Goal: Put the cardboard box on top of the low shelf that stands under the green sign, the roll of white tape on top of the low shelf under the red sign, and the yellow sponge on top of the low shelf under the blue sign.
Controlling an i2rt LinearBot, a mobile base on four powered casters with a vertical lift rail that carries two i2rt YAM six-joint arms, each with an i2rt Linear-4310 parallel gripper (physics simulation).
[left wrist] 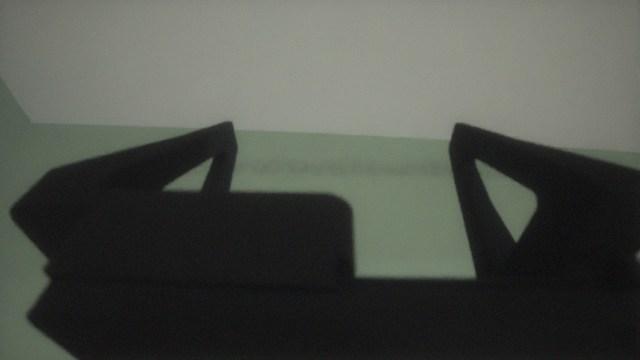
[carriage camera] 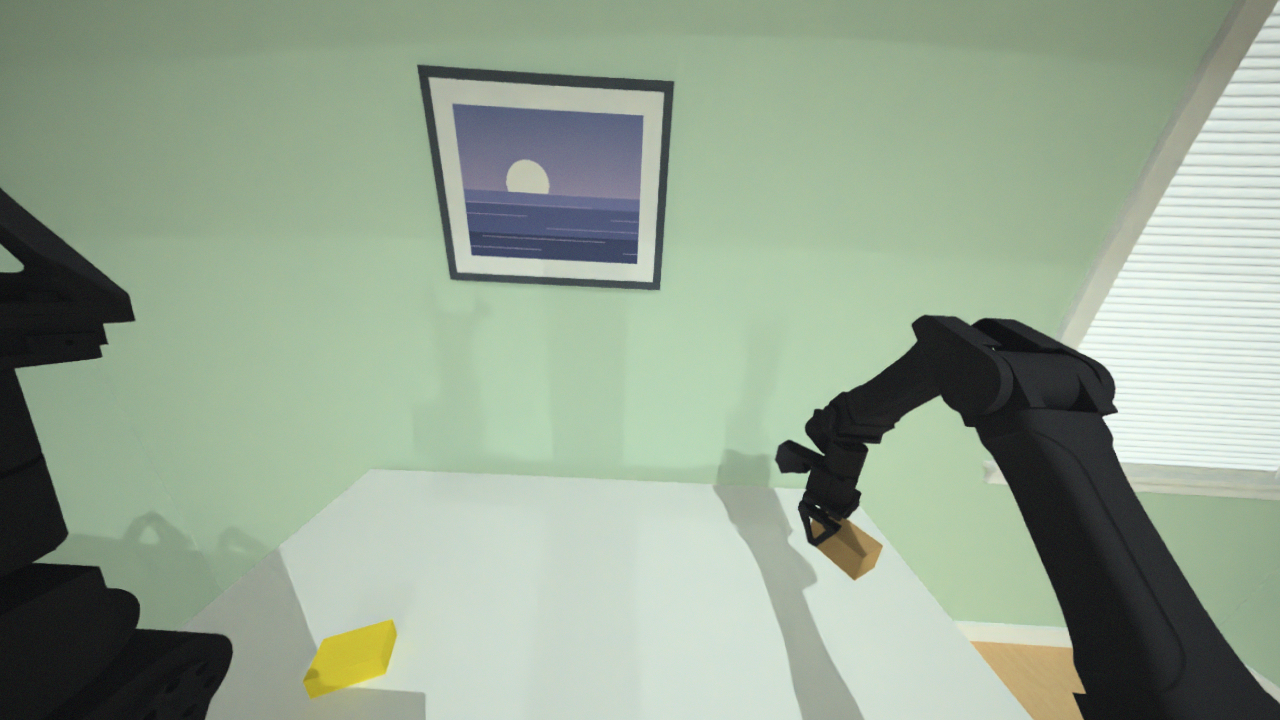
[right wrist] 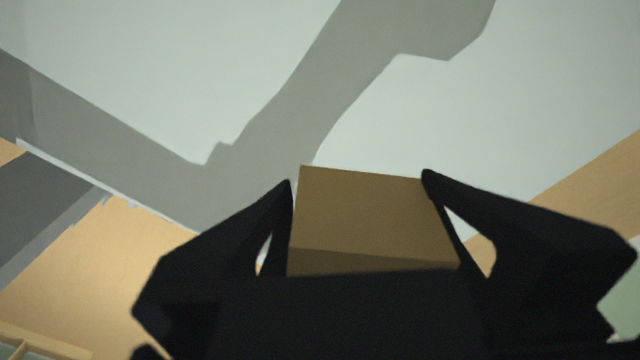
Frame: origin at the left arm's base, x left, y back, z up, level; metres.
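Where they show: left gripper, fingertip midpoint: point(left wrist: 342, 134); right gripper, fingertip midpoint: point(carriage camera: 819, 536) point(right wrist: 355, 184).
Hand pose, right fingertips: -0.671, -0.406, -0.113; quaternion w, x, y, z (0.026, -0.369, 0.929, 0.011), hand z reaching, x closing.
After its pixels a point has its place, as x, y, z.
The cardboard box point(carriage camera: 854, 549) @(-0.687, -0.338, -0.064) point(right wrist: 367, 215) @(-0.669, -0.414, -0.084) is between the two fingers of my right gripper point(carriage camera: 819, 535) @(-0.671, -0.406, -0.113) point(right wrist: 355, 184) @(-0.671, -0.406, -0.113), which is shut on it and holds it above the right part of the white table. The yellow sponge point(carriage camera: 351, 658) @(0.141, -0.241, -0.281) lies flat on the table, at the lower left in the carriage camera. My left gripper point(left wrist: 342, 134) @(-0.009, -0.033, 0.443) is open and empty, raised high in front of the green wall; part of it shows at the left edge of the carriage camera. The roll of white tape, the signs and the low shelves do not show in the carriage camera.
The white table point(carriage camera: 554, 582) @(-0.145, -0.425, -0.326) point(right wrist: 150, 90) @(-0.497, -0.237, -0.326) reaches back towards the green wall point(carriage camera: 295, 358) @(0.692, -0.767, 0.029), where a framed picture point(carriage camera: 550, 183) @(-0.065, -0.780, 0.516) hangs. A window with blinds point(carriage camera: 1190, 295) @(-1.707, -0.875, 0.321) is at the right. Wooden floor point(carriage camera: 1029, 673) @(-1.790, -0.774, -1.046) point(right wrist: 115, 250) @(-0.380, 1.474, -1.046) shows beyond the table edges.
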